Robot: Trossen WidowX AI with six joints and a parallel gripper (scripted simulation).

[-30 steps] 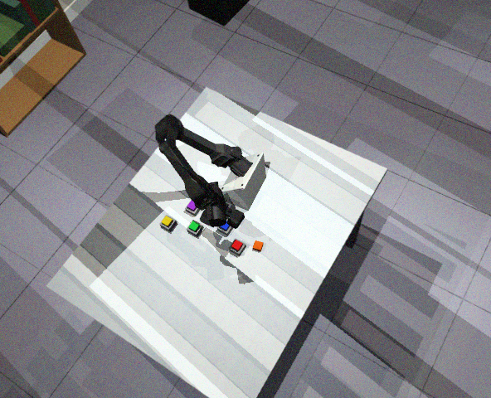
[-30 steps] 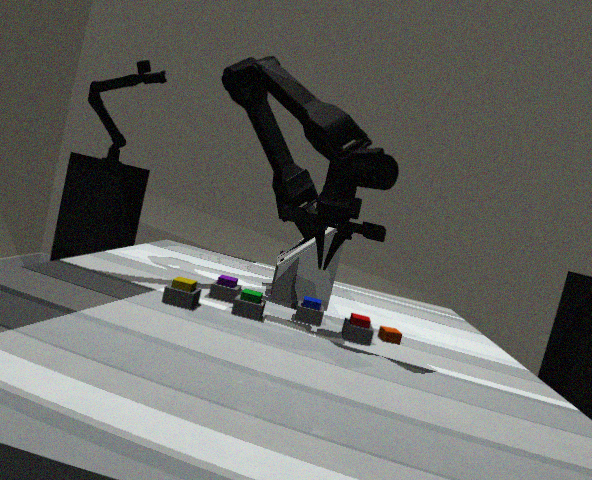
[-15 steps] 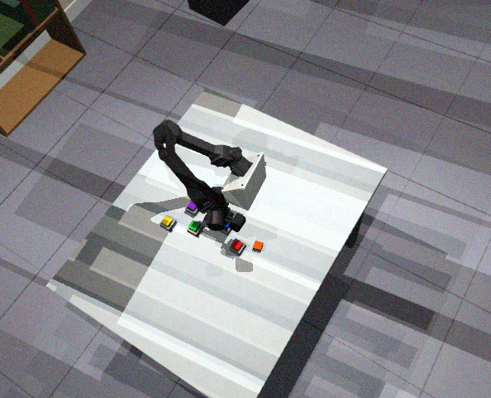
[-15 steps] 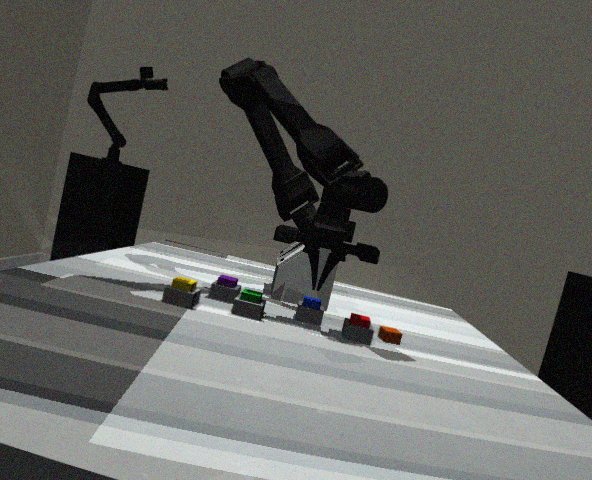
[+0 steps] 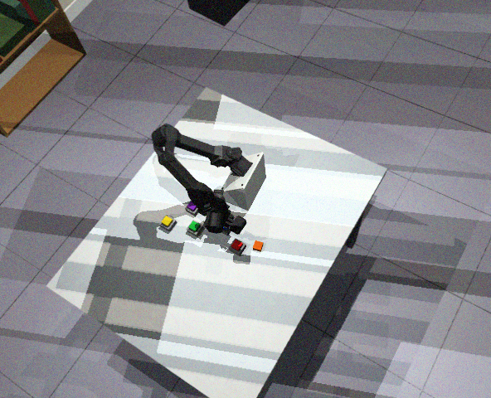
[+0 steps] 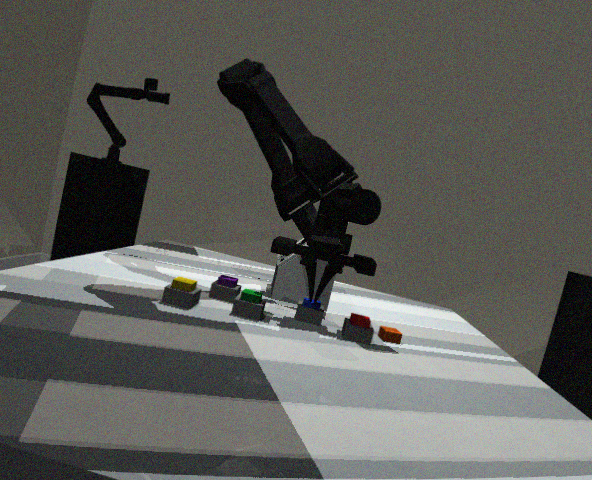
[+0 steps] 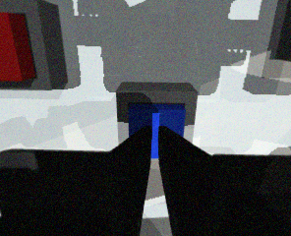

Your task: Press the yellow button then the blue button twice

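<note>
Right now my gripper tip is 1 cm above the blue button. From my gripper tip the other things lie so: red button 9 cm to the left, 4 cm ahead; then green button 10 cm to the right, 7 cm ahead; then orange block 15 cm to the left, 3 cm below, 1 cm behind.
</note>
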